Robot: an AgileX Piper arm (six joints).
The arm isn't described. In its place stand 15 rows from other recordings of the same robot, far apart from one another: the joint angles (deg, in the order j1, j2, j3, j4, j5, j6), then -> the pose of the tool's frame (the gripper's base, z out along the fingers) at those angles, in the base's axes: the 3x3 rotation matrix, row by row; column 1 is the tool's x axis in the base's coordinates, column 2 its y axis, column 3 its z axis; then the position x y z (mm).
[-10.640, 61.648, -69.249, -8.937, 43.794, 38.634] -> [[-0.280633 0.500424 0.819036], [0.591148 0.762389 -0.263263], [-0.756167 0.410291 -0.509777]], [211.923 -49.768 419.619]
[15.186, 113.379, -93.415, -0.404, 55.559, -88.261] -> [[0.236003 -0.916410 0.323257], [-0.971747 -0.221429 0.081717], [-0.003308 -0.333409 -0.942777]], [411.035 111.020 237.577]
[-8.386, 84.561, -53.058, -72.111, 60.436, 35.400] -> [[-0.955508 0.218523 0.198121], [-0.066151 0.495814 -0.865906], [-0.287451 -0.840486 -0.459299]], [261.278 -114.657 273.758]
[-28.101, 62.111, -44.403, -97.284, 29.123, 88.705] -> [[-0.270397 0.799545 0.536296], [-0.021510 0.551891 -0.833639], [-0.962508 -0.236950 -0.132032]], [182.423 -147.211 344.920]
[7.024, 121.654, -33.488, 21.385, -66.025, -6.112] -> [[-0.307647 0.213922 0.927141], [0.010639 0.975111 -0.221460], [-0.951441 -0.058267 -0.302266]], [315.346 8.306 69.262]
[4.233, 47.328, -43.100, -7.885, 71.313, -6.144] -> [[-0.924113 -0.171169 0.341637], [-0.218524 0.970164 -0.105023], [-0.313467 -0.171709 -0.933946]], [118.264 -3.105 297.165]
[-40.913, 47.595, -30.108, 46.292, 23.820, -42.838] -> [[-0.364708 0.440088 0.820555], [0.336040 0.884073 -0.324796], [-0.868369 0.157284 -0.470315]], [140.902 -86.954 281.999]
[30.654, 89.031, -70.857, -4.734, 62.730, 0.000] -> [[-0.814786 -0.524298 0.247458], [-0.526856 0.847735 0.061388], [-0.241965 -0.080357 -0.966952]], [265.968 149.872 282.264]
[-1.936, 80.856, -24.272, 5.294, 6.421, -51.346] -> [[-0.608139 -0.590798 0.530212], [-0.700186 0.713920 -0.007598], [-0.374040 -0.375868 -0.847831]], [214.423 -6.309 147.979]
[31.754, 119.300, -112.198, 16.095, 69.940, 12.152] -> [[-0.943912 -0.305122 0.126221], [-0.237018 0.892233 0.384374], [-0.229899 0.332898 -0.914508]], [371.397 257.732 279.912]
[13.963, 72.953, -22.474, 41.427, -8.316, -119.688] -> [[0.043192 -0.634899 0.771387], [-0.994606 0.045558 0.093187], [-0.094307 -0.771251 -0.629506]], [211.508 43.616 183.649]
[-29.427, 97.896, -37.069, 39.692, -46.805, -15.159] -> [[-0.034044 0.859299 0.510340], [0.272620 0.499255 -0.822449], [-0.961519 0.111129 -0.251259]], [252.050 -190.826 179.436]
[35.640, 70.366, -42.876, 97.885, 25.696, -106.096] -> [[-0.148905 -0.883144 0.444842], [-0.249080 0.468850 0.847431], [-0.956967 0.015386 -0.289788]], [188.038 182.913 299.967]
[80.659, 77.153, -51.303, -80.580, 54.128, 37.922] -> [[0.214351 -0.443986 0.870017], [-0.886665 0.285194 0.363992], [-0.409731 -0.849435 -0.332535]], [114.394 247.254 307.940]
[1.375, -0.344, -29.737, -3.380, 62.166, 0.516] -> [[-0.454935 0.014016 0.890414], [-0.029462 0.999092 -0.030779], [-0.890037 -0.040236 -0.454109]], [-9.001 -4.962 280.689]
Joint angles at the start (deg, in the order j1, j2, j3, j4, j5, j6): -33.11, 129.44, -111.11, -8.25, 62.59, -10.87
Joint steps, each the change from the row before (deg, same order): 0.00, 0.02, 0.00, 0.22, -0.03, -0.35; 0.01, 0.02, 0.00, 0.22, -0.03, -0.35; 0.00, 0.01, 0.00, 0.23, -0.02, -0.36; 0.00, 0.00, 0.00, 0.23, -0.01, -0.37; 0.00, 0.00, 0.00, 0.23, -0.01, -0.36; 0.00, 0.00, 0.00, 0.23, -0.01, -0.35; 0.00, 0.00, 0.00, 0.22, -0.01, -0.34; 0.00, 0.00, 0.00, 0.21, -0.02, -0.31; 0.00, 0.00, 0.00, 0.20, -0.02, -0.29; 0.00, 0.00, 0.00, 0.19, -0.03, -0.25; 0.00, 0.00, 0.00, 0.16, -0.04, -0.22; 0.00, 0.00, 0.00, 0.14, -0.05, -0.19
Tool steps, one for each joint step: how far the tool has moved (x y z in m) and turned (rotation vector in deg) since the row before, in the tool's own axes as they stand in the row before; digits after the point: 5 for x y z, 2 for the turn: -0.00009, 0.00032, 0.00017, -0.19, -0.05, -0.25; -0.00012, 0.00040, 0.00016, -0.19, -0.05, -0.26; -0.00009, 0.00032, 0.00008, -0.20, -0.05, -0.26; -0.00008, 0.00031, 0.00000, -0.20, -0.05, -0.26; -0.00008, 0.00031, 0.00000, -0.20, -0.05, -0.25; -0.00009, 0.00031, 0.00000, -0.20, -0.06, -0.24; -0.00009, 0.00030, 0.00000, -0.19, -0.05, -0.24; -0.00010, 0.00028, 0.00000, -0.18, -0.06, -0.21; -0.00010, 0.00027, 0.00000, -0.17, -0.06, -0.20; -0.00011, 0.00025, 0.00000, -0.16, -0.07, -0.16; -0.00012, 0.00020, 0.00000, -0.13, -0.07, -0.15; -0.00013, 0.00017, 0.00000, -0.11, -0.08, -0.12
